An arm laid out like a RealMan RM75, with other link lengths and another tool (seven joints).
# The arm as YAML. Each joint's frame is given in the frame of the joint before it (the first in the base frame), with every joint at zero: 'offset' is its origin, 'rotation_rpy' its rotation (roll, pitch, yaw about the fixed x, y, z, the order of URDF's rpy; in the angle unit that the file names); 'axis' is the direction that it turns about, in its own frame. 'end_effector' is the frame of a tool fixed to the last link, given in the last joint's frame.
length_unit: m
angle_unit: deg
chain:
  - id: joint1
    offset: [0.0, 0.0, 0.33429]
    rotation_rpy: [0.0, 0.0, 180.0]
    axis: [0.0, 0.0, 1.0]
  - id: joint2
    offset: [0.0, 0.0, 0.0]
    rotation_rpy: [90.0, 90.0, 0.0]
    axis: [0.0, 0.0, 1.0]
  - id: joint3
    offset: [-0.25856, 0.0, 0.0]
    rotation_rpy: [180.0, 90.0, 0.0]
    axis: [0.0, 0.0, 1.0]
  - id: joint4
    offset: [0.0, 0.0, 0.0]
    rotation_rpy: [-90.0, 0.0, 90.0]
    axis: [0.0, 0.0, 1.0]
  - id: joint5
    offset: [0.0, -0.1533, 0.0]
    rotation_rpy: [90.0, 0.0, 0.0]
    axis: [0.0, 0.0, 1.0]
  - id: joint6
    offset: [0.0, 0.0, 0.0]
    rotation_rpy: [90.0, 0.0, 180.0]
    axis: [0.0, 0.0, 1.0]
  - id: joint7
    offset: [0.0, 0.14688, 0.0]
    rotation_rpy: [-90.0, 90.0, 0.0]
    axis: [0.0, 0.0, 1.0]
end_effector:
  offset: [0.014, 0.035, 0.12]
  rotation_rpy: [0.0, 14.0, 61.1]
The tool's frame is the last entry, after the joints.
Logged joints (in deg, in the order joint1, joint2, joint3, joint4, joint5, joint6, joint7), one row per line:
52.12, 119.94, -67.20, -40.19, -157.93, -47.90, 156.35
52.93, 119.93, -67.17, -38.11, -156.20, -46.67, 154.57
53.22, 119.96, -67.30, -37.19, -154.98, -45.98, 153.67
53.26, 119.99, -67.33, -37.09, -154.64, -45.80, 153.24
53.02, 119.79, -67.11, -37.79, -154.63, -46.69, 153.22
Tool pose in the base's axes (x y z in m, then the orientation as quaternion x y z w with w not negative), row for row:
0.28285, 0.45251, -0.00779, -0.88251, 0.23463, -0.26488, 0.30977
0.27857, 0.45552, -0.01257, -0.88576, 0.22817, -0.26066, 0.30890
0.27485, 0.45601, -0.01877, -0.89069, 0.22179, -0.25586, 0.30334
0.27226, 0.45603, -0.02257, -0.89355, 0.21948, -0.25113, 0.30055
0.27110, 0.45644, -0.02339, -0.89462, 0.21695, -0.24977, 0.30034
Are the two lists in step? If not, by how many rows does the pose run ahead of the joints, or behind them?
The pose runs 1 row behind the joints: the pose in row i belongs to the joints in row i - 1.
